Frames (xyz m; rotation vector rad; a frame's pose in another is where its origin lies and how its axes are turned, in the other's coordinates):
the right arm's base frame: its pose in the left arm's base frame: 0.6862 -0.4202 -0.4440 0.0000 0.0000 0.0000
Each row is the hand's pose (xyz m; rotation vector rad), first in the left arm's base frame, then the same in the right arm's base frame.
Working: the left arm's base frame: its pose in the right arm's base frame: -0.6862 0.4202 0.4440 0.0000 0.0000 0.0000

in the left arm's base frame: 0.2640 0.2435 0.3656 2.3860 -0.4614 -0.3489
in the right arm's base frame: -0.4222 0.6637 0.8096 2.3860 -0.4614 -0.3489
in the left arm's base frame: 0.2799 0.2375 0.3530 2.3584 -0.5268 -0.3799
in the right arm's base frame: -0.4063 0.6577 0.7970 2.3584 -0.5268 -0.3799
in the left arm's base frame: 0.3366 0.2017 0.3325 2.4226 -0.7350 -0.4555
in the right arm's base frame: -0.3496 0.6219 0.7765 2.4226 -0.7350 -0.4555
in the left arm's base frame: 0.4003 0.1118 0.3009 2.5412 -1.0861 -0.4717
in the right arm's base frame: -0.2859 0.5320 0.7449 2.5412 -1.0861 -0.4717
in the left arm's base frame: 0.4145 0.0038 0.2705 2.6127 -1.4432 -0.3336
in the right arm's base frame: -0.2717 0.4240 0.7145 2.6127 -1.4432 -0.3336
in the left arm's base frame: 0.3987 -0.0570 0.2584 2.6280 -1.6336 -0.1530
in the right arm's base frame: -0.2875 0.3632 0.7024 2.6280 -1.6336 -0.1530
